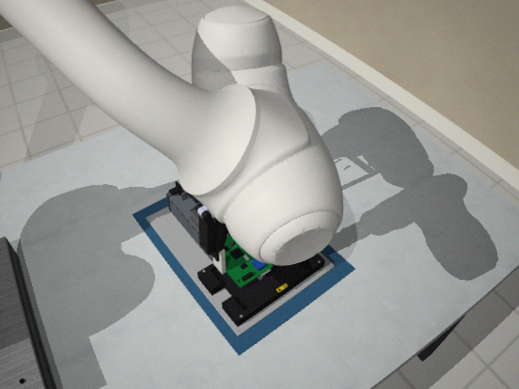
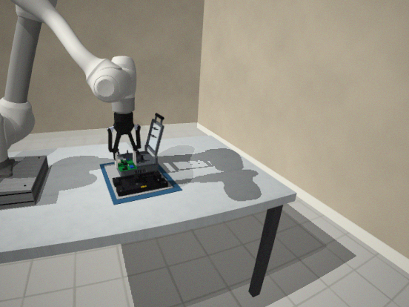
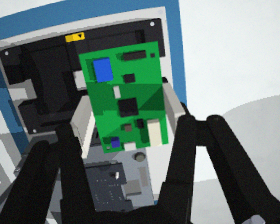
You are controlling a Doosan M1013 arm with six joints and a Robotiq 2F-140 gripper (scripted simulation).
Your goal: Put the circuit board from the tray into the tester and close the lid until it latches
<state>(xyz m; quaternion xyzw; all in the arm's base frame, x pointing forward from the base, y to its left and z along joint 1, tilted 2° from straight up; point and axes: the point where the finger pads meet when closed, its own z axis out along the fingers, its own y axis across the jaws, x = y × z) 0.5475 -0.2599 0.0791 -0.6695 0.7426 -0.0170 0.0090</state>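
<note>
Right now my hand is 2 cm above the green circuit board. Round my hand: latch hook 22 cm to the left, 5 cm below, 3 cm ahead; then tester lid 21 cm ahead, 15 cm to the left, 5 cm above.
</note>
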